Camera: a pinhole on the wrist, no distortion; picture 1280 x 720 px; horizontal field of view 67.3 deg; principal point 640.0 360.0 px. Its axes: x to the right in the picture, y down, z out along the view. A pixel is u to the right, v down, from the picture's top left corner.
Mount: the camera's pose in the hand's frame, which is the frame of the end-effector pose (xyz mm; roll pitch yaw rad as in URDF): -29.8 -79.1 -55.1 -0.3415 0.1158 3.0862
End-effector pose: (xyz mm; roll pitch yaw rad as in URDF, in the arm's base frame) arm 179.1 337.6 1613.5 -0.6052 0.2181 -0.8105
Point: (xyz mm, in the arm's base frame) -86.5 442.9 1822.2
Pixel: outside the picture
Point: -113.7 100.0 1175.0
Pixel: behind the camera
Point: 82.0 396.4 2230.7
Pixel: 856 506
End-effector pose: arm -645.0 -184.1 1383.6 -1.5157 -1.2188 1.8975
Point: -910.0 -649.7 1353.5
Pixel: 737 457
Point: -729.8 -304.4 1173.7
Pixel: outside the picture
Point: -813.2 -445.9 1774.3
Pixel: outside the picture
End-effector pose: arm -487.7 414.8 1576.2 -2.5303 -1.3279 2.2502
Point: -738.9 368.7 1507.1
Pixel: 547 117
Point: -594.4 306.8 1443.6
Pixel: 1108 267
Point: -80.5 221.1 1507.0
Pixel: behind the camera
